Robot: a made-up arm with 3 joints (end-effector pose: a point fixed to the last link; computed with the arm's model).
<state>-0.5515 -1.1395 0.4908</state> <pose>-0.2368 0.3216 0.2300 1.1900 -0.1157 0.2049</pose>
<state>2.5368 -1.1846 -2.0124</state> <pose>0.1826 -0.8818 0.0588 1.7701 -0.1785 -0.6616</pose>
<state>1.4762 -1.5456 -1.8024</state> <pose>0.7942 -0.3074 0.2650 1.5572 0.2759 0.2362</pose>
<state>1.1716 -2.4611 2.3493</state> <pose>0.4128 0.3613 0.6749 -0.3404 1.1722 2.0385</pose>
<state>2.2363 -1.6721 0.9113</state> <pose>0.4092 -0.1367 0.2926 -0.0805 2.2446 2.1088</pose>
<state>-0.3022 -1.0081 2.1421</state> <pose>-0.4292 0.6811 -0.0213 0.8410 -1.7697 -0.8689</pose>
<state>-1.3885 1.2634 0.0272</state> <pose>-0.2208 0.1549 -0.0100 -1.0294 -0.8899 1.2038</pose>
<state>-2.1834 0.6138 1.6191</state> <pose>-0.0031 -0.2925 -0.2314 1.5185 -1.4794 2.0125</pose>
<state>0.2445 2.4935 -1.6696</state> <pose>0.3528 -0.2100 0.4185 -1.7551 0.9078 -2.1061</pose>
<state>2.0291 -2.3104 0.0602</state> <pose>0.1510 -0.1881 0.2841 1.3282 -2.2010 -1.0042</pose>
